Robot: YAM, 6 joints.
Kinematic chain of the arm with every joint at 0, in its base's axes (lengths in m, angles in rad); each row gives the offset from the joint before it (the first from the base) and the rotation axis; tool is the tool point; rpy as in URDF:
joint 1: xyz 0 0 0.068 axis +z
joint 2: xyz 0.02 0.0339 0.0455 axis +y
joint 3: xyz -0.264 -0.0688 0 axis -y
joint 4: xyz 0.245 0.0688 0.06 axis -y
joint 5: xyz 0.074 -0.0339 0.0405 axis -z
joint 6: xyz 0.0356 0 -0.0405 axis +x
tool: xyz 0 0 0 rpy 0 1.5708 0
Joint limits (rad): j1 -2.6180..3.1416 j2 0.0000..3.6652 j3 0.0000..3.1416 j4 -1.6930..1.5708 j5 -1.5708..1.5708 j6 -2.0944..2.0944
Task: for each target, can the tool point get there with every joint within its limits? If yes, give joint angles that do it. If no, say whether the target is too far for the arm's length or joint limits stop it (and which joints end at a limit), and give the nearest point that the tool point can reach.
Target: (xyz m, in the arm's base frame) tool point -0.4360 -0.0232 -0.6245
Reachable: no: too far | nearest point -0.3555 -0.0027 -0.3641 | short by 0.273 m
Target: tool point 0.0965 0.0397 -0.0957
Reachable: yes | joints 0.0601 3.1019 0.8796 -1.0553 -1.2548 -0.1764
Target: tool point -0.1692 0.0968 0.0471
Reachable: yes | joints 2.4664 1.9847 0.6286 -0.7138 -1.0144 0.8186
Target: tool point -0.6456 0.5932 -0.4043
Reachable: no: too far | nearest point -0.4101 0.3768 -0.2079 | short by 0.375 m
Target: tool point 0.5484 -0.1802 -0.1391
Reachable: yes | joints -0.3297 3.3320 2.4516 0.3833 -0.2008 0.2164
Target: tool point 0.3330 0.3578 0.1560
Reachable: yes | joints 0.8854 2.4436 2.0532 -1.0024 1.0768 -0.2349
